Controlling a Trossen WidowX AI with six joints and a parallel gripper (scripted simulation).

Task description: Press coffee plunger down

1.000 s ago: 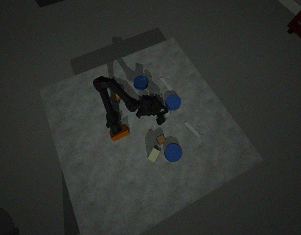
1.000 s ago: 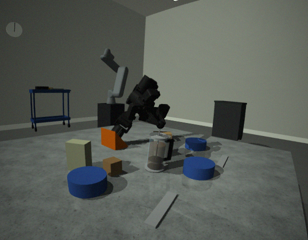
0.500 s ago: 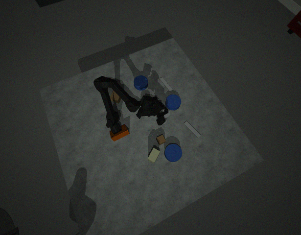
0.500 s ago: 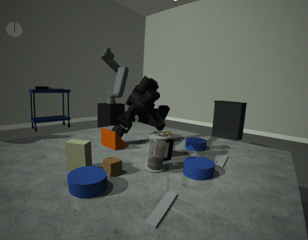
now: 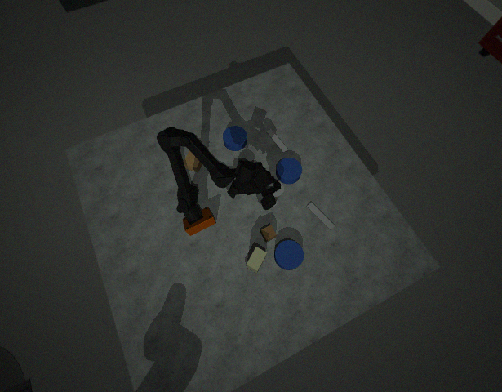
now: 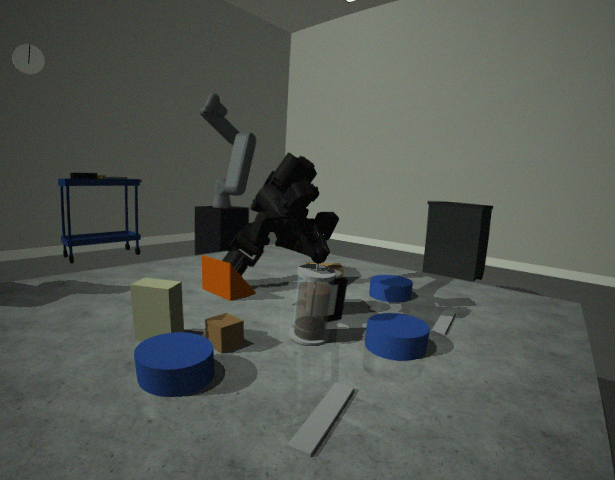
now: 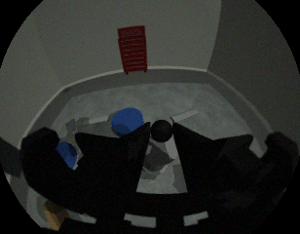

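My gripper tip is now 1 cm past the glass coffee press, 2 cm to the right of it and 9 cm above it. Round my gripper tip: white cylinder (8 cm behind, 16 cm to the left, 12 cm below); then small brown cube (13 cm behind, 12 cm to the right, 15 cm below); then cream block (24 cm behind, 19 cm to the right, 12 cm below).
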